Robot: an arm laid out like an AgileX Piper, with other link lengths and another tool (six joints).
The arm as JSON. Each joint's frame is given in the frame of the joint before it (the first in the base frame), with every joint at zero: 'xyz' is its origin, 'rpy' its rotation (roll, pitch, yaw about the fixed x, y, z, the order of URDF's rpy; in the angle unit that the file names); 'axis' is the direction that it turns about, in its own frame. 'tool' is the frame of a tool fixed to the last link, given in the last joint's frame.
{
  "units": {
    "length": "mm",
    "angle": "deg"
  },
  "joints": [
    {
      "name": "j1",
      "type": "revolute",
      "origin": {
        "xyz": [
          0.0,
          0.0,
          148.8
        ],
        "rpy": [
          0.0,
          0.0,
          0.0
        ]
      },
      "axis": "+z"
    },
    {
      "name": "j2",
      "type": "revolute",
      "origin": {
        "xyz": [
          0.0,
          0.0,
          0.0
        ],
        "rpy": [
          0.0,
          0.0,
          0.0
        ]
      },
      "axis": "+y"
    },
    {
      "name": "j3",
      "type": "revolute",
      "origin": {
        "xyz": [
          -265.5,
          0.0,
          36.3
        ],
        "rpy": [
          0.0,
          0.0,
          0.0
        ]
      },
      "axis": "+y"
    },
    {
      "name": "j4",
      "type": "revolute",
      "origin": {
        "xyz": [
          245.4,
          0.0,
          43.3
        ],
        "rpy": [
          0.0,
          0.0,
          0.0
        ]
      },
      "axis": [
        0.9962,
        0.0,
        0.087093
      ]
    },
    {
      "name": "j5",
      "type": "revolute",
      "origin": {
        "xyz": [
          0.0,
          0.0,
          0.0
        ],
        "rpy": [
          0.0,
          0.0,
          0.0
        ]
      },
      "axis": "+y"
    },
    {
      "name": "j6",
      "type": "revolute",
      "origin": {
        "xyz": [
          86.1,
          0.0,
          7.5
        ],
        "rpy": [
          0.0,
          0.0,
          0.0
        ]
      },
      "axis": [
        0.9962,
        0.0,
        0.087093
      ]
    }
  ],
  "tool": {
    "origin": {
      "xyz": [
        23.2,
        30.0,
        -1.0
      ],
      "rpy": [
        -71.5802,
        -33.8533,
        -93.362
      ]
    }
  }
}
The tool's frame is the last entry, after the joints.
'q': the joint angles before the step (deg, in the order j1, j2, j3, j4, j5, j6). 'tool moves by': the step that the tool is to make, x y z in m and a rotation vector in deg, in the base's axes. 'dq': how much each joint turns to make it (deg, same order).
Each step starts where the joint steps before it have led.
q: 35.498, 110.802, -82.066, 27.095, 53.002, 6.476
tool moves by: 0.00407, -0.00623, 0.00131, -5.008, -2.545, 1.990
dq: -0.001, 0.134, -2.112, -6.913, 2.450, 1.742
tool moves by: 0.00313, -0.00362, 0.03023, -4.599, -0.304, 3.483
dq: 0.001, 0.001, -8.322, -5.471, 10.882, 1.350
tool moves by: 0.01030, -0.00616, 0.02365, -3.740, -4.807, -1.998
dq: 0.000, -0.583, -5.548, -6.913, 3.710, 4.107
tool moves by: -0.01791, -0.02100, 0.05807, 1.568, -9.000, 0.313
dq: 0.000, -9.220, 0.355, -3.939, 0.632, -0.054
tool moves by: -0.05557, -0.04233, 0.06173, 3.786, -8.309, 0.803
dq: 0.001, -16.607, 7.047, -1.313, 0.650, -1.009
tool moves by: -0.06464, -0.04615, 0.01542, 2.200, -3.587, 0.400
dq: 0.000, -17.081, 12.277, -0.047, 0.626, -0.453
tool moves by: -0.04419, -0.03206, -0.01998, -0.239, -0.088, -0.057
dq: -0.001, -12.422, 12.175, -0.251, 0.314, -0.001
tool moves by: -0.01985, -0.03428, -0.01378, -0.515, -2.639, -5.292
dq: -6.088, -9.511, 7.376, -1.118, 0.223, -1.366
